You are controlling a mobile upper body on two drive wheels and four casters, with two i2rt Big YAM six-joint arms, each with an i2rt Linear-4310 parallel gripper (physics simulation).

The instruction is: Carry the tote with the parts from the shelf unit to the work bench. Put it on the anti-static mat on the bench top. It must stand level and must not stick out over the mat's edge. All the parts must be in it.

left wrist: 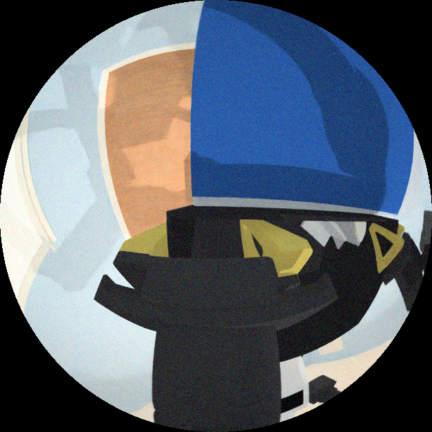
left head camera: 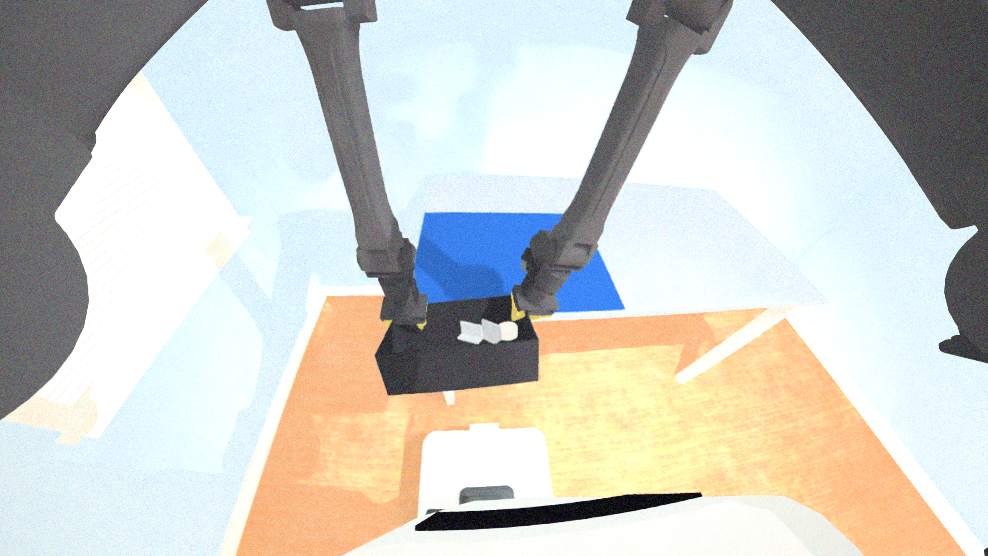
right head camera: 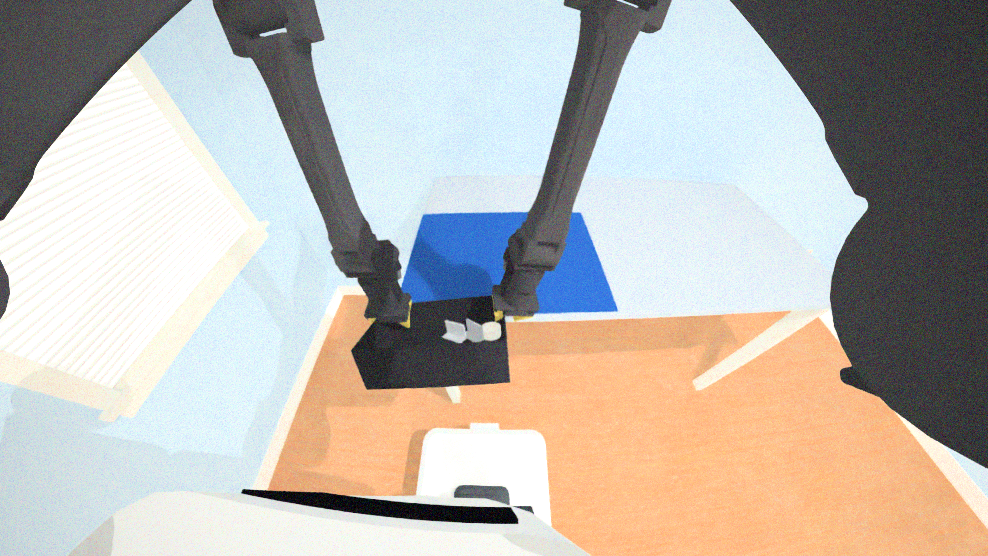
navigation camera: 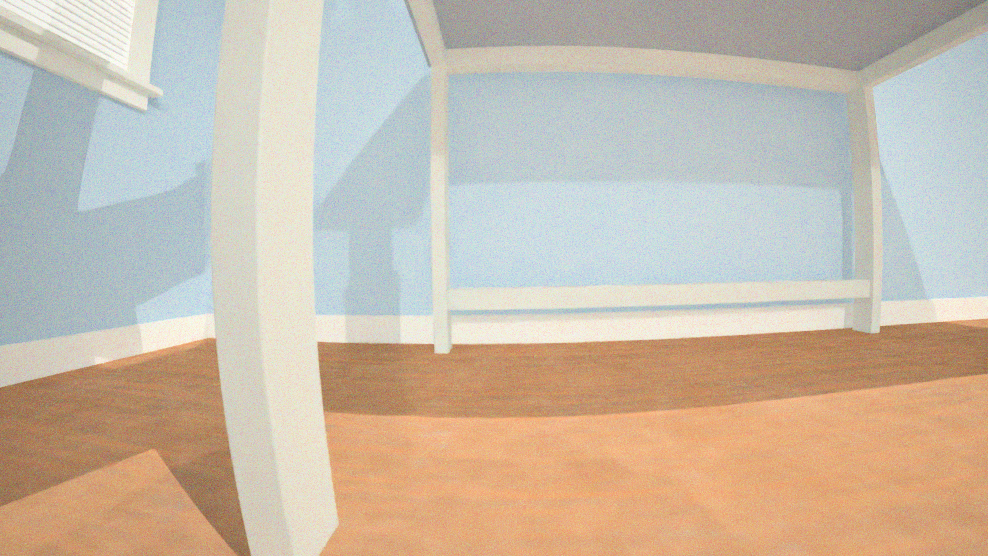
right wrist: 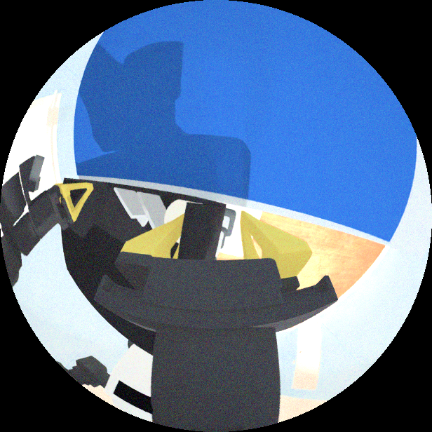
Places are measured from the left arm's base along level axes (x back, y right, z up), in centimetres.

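Pixels of known places: left gripper, fingertip midpoint: (left head camera: 412, 328) (right head camera: 399, 326); right gripper, fingertip midpoint: (left head camera: 520, 318).
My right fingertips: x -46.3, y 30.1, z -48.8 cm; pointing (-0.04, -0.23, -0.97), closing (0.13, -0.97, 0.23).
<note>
Ahead of a thing's pixels: the offset from my right fingertips to its top centre. "spot": to the spot under its first point. Level surfaces: height alone.
The black tote (left head camera: 469, 369) (right head camera: 442, 366) (left wrist: 350, 300) (right wrist: 90, 250) hangs in the air at the front edge of the bench, its far rim overlapping the mat's near edge in the head views. In it show two grey angled parts @[spot: dx +2.4, dy -12.5, dz -1.9 cm] (left head camera: 471, 331) (right head camera: 454, 331) (right wrist: 131, 205) and a whitish round part @[dx +2.6, dy -3.5, dz +0.7 cm] (left head camera: 508, 331) (right head camera: 491, 331) (right wrist: 175, 211); its left inside is dark. My left gripper (left head camera: 405, 322) (right head camera: 390, 320) (left wrist: 214, 215) is shut on its left wall, my right gripper (right wrist: 215, 216) on its right wall. The blue mat @[dz -0.6 cm] (left head camera: 594, 293) (right head camera: 580, 290) (left wrist: 260, 110) (right wrist: 300, 110) lies beyond, shadowed by arms and tote.
The pale bench top @[dz -0.8 cm] (left head camera: 704, 262) (right head camera: 711, 262) extends right of the mat. A bench leg @[spot: dx -5.2, dy -22.5, dz -69.0 cm] (navigation camera: 276, 276) stands close, left of centre, in the navigation view. A window with a blind (left head camera: 138, 242) (right head camera: 124, 207) is at the left. My white base (left head camera: 483, 456) (right head camera: 483, 456) is below the tote.
</note>
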